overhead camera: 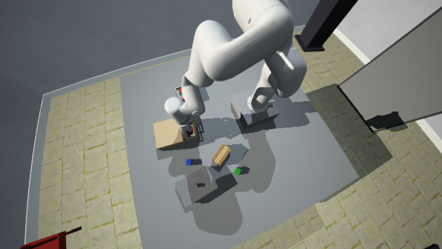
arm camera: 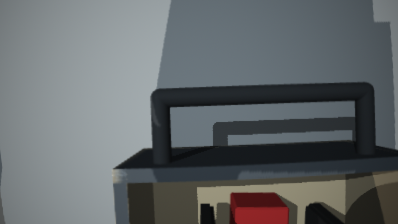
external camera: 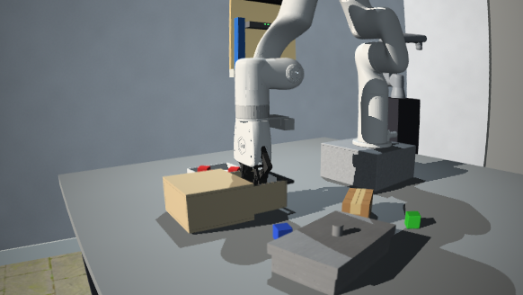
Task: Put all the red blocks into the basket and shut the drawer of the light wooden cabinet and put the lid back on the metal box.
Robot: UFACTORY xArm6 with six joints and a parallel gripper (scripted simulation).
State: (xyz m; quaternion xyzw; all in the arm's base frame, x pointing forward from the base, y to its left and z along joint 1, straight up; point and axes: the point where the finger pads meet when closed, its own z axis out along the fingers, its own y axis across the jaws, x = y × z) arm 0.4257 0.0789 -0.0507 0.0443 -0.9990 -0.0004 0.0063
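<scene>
Now: hand 2 cm above the drawer and 1 cm short of it. Round my hand: blue block (19 cm to the left, 4 cm below, 2 cm ahead); light wooden cabinet (7 cm ahead, 2 cm below, 1 cm to the left); cardboard box (18 cm to the left, 17 cm behind, 2 cm below).
</scene>
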